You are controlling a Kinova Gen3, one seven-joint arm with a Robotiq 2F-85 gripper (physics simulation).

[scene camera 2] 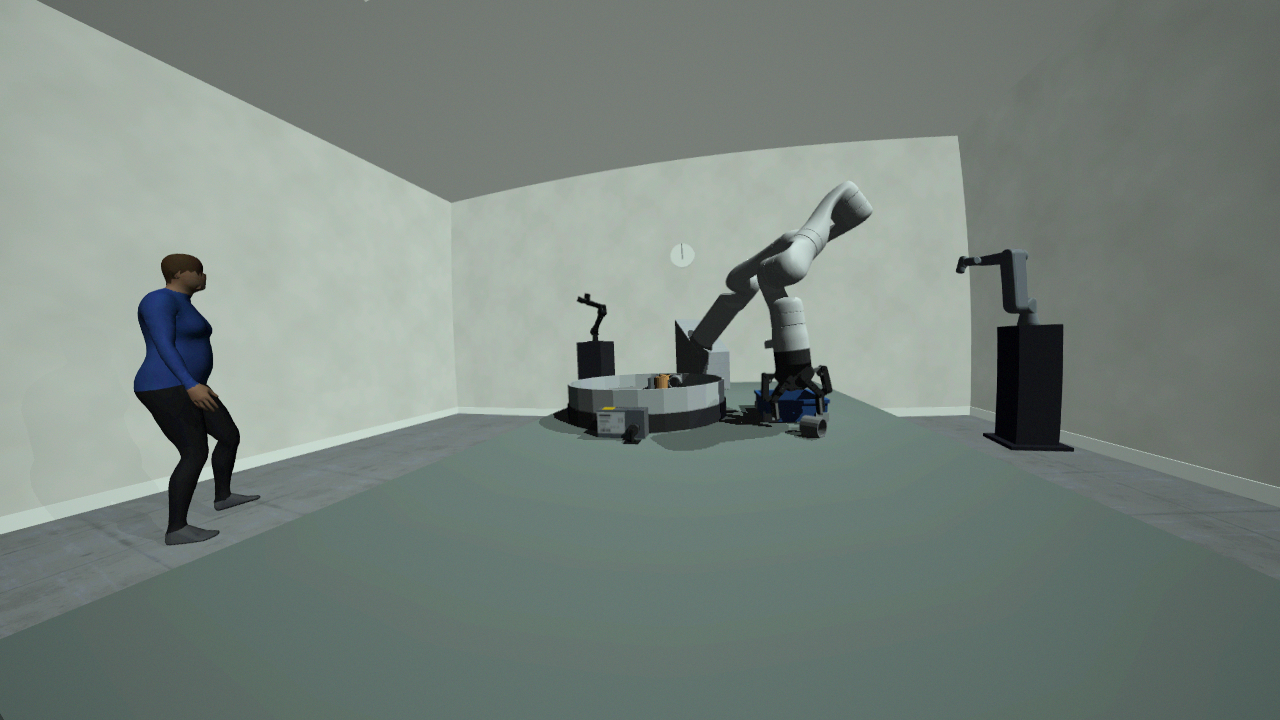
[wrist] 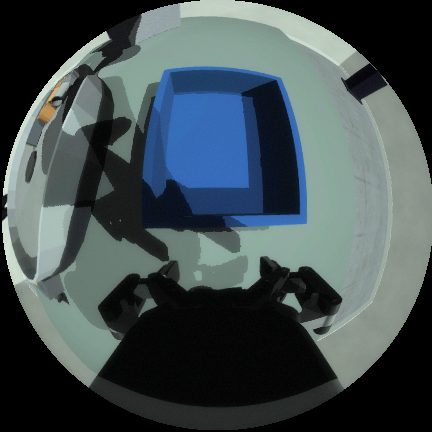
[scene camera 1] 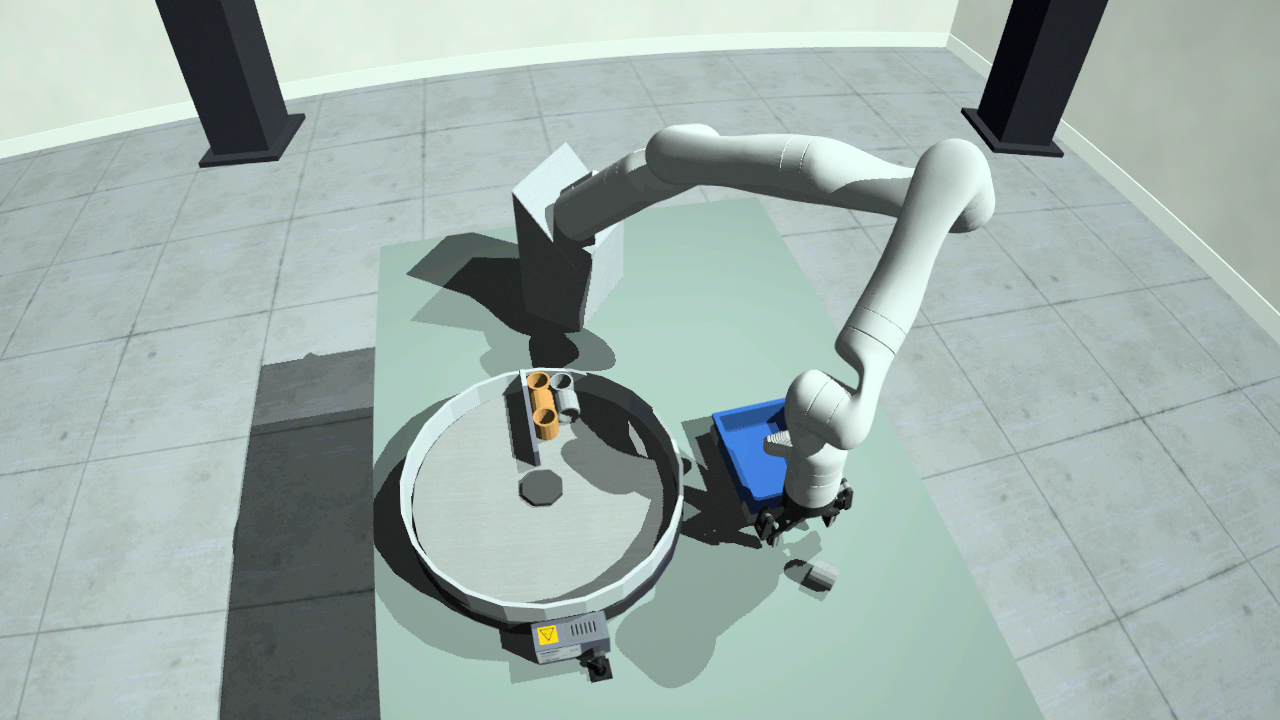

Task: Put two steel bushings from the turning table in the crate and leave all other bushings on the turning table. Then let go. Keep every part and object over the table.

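Places are measured from the arm's base along level axes (x ahead, y left, z up), in centimetres.
Pixels of known places: gripper, between the fingertips: (scene camera 2: 798, 416) (wrist: 218, 267) (scene camera 1: 799, 532); arm's base, origin of its link: (scene camera 2: 702, 338) (scene camera 1: 573, 217).
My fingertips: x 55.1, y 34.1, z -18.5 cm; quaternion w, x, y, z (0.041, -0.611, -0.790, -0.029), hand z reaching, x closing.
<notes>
Ahead of a thing's pixels: the offset from my fingertips to its middle. "pt": to the spot under its first point.
A steel bushing @(dx +7.3, dy +2.5, dz -0.3 cm) (scene camera 1: 819, 574) (scene camera 2: 812, 426) lies on its side on the table in front of the blue crate @(dx -13.9, dy -2.2, dz +0.3 cm) (scene camera 1: 751, 456) (wrist: 210, 140). No bushing shows inside the crate. My gripper (scene camera 1: 802, 526) (wrist: 218, 267) is open and empty, pointing down just outside the crate's front wall, between crate and loose bushing. That bushing does not show in the wrist view. On the turning table (scene camera 1: 483, 528) (scene camera 2: 644, 398) (wrist: 55, 230), grey steel bushings @(dx -22.1, dy -35.3, dz +5.0 cm) (scene camera 1: 567, 400) (wrist: 62, 92) stand or lie at the back beside orange bushings @(dx -18.6, dy -38.5, dz +5.0 cm) (scene camera 1: 545, 424) (scene camera 2: 662, 381) (wrist: 48, 111).
A divider @(pt dx -18.9, dy -42.4, dz +3.1 cm) (scene camera 1: 523, 429) stands left of the orange bushings, and a dark hub @(dx -7.5, dy -38.8, dz +3.5 cm) (scene camera 1: 540, 488) is at the turning table's centre. A grey drive box @(pt dx +16.4, dy -34.5, dz +3.7 cm) (scene camera 1: 570, 637) (scene camera 2: 622, 421) sits at its front. The arm's grey base (scene camera 1: 554, 268) is behind. A person (scene camera 2: 174, 340) stands far left.
</notes>
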